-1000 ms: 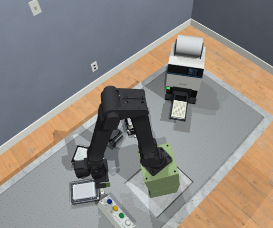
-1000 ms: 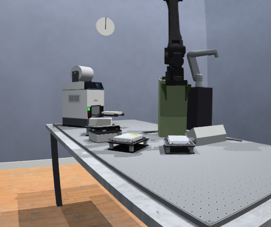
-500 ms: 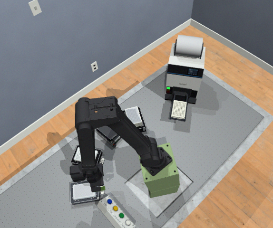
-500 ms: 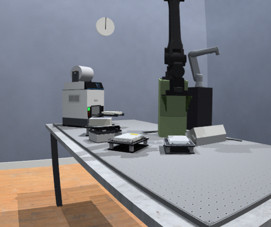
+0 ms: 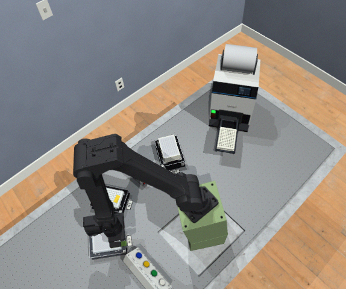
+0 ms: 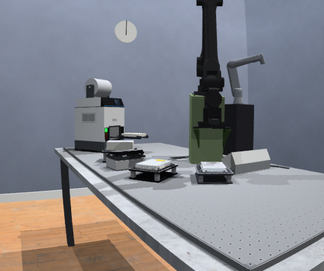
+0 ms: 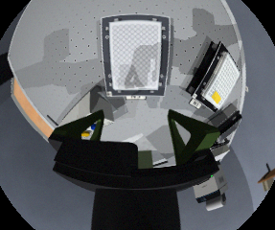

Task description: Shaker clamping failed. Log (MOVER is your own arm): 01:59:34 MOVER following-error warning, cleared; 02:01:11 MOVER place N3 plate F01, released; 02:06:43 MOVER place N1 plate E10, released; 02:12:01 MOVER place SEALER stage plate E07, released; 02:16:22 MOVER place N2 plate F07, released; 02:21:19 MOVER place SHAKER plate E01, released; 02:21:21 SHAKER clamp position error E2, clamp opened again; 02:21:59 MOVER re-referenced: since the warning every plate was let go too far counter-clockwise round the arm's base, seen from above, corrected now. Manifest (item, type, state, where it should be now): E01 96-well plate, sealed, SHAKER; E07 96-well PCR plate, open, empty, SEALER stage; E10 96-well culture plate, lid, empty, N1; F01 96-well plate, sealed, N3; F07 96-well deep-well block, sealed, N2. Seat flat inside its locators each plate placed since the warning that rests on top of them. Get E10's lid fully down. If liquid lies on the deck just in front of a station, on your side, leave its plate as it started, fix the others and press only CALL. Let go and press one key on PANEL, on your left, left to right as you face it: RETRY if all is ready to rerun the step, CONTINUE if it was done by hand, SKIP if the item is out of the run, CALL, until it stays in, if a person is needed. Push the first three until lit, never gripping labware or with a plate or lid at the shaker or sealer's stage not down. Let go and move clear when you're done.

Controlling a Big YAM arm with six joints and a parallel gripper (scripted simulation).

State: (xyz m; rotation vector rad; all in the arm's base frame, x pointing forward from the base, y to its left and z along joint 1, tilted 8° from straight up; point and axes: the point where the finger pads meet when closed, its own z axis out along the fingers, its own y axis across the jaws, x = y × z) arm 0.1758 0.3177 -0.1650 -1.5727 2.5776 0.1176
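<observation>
My gripper is now 260 mm short of the dark sealed plate, 250 mm to the left of it and 40 mm above it. Round my hand: white deep-well block: 430 mm to the right, 240 mm ahead, 40 mm below; then film roll: 900 mm to the right, 290 mm above, 270 mm ahead.
</observation>
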